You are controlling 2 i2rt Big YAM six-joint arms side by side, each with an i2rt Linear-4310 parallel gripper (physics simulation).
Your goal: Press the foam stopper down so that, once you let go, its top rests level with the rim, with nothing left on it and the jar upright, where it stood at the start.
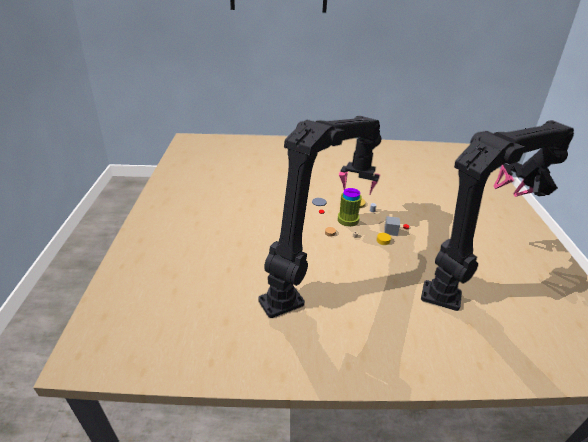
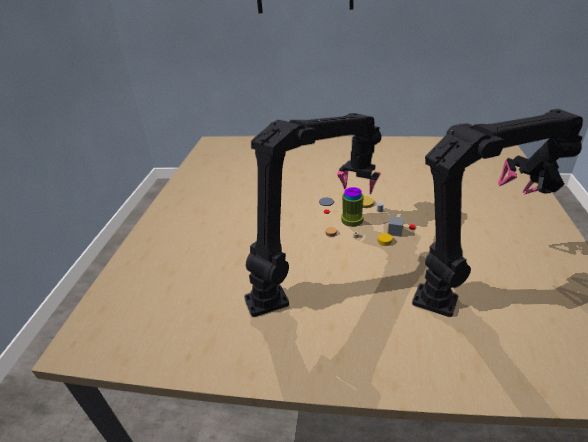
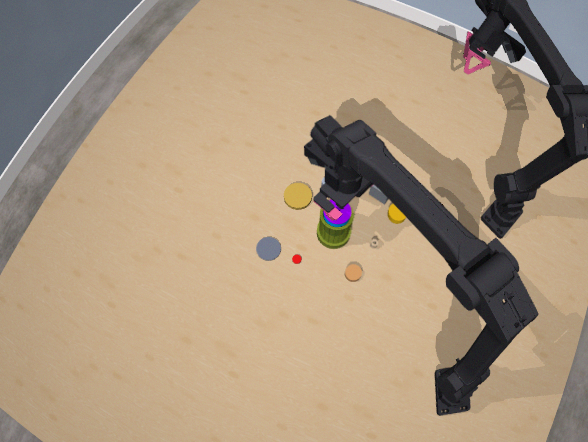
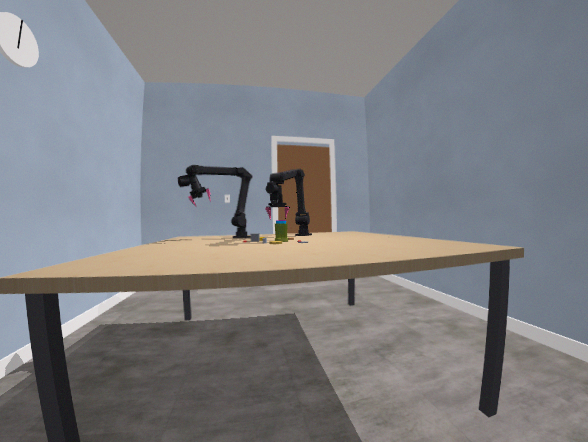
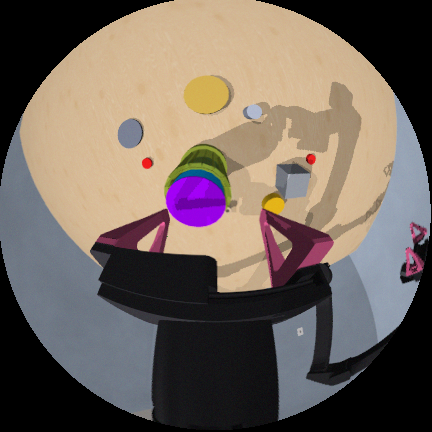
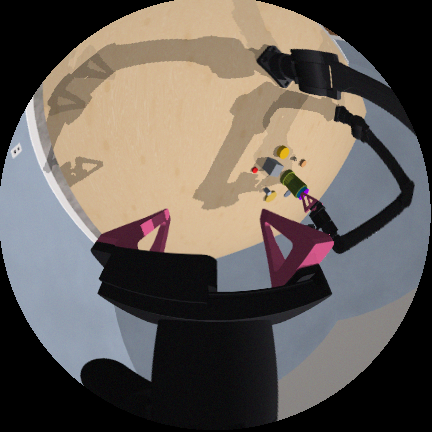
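Observation:
The green ribbed jar (image 1: 349,210) (image 2: 352,210) (image 3: 334,236) (image 4: 281,232) (image 6: 292,182) stands upright on the table. The foam stopper, with a purple top (image 1: 351,193) (image 2: 353,192) (image 3: 344,215) (image 5: 196,192) and a blue side, sits in its mouth; a blue band shows above the rim. My left gripper (image 1: 358,191) (image 2: 358,190) (image 4: 278,219) (image 5: 214,213) is open and empty, pointing down, its fingertips close above the stopper's level. Finger shadows fall on the purple top. My right gripper (image 1: 505,191) (image 2: 512,189) (image 4: 202,203) (image 6: 214,213) is open and empty, high at the right, far from the jar.
Around the jar lie a grey-blue disc (image 1: 319,202) (image 5: 130,133), a large yellow disc (image 3: 298,195) (image 5: 206,94), a small pale cylinder (image 5: 254,111), a grey cube (image 1: 392,226) (image 5: 293,181), a thick yellow disc (image 1: 384,239), an orange disc (image 3: 353,272) and two red pieces (image 5: 147,163) (image 5: 311,159).

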